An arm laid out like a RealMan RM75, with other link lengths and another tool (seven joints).
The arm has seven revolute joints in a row. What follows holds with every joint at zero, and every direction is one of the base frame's. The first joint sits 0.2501 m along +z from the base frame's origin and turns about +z. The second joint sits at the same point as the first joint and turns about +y. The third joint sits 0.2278 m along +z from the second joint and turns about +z. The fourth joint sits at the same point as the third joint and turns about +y. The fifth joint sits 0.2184 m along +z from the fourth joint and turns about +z. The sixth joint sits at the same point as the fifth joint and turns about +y. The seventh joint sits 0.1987 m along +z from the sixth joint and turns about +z. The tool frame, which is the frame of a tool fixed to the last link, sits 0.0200 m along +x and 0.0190 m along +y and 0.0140 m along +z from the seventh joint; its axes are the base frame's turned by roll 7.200, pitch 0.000 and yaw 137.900 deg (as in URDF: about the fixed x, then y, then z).
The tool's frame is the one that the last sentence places.
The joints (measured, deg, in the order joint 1, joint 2, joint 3, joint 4, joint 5, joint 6, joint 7), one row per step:
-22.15, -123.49, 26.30, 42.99, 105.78, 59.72, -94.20
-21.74, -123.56, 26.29, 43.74, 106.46, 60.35, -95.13
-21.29, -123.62, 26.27, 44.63, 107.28, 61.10, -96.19
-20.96, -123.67, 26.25, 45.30, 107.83, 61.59, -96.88
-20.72, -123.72, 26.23, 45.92, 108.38, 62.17, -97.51
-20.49, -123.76, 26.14, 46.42, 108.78, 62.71, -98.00
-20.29, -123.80, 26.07, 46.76, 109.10, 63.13, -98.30
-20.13, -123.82, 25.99, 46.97, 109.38, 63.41, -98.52
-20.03, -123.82, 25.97, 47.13, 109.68, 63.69, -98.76
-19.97, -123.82, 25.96, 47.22, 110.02, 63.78, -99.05
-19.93, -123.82, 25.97, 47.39, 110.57, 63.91, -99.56
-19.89, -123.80, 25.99, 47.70, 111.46, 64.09, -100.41
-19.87, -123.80, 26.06, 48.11, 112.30, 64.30, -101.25
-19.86, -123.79, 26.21, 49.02, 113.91, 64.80, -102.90
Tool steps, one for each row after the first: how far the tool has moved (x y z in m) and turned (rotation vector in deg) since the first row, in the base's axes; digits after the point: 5 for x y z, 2 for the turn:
-0.00078, -0.00248, 0.00084, -0.42, -0.16, 0.16
-0.00158, -0.00526, 0.00195, -0.92, -0.29, 0.32
-0.00228, -0.00720, 0.00300, -1.21, -0.30, 0.45
-0.00213, -0.00887, 0.00362, -1.59, -0.34, 0.43
-0.00219, -0.01051, 0.00440, -1.84, -0.43, 0.42
-0.00243, -0.01202, 0.00462, -2.07, -0.47, 0.42
-0.00302, -0.01330, 0.00468, -2.26, -0.48, 0.50
-0.00320, -0.01429, 0.00437, -2.53, -0.51, 0.52
-0.00385, -0.01496, 0.00387, -2.79, -0.52, 0.69
-0.00447, -0.01566, 0.00313, -3.19, -0.55, 0.93
-0.00547, -0.01656, 0.00231, -3.81, -0.54, 1.32
-0.00586, -0.01718, 0.00175, -4.39, -0.50, 1.60
-0.00610, -0.01817, 0.00121, -5.48, -0.36, 2.06

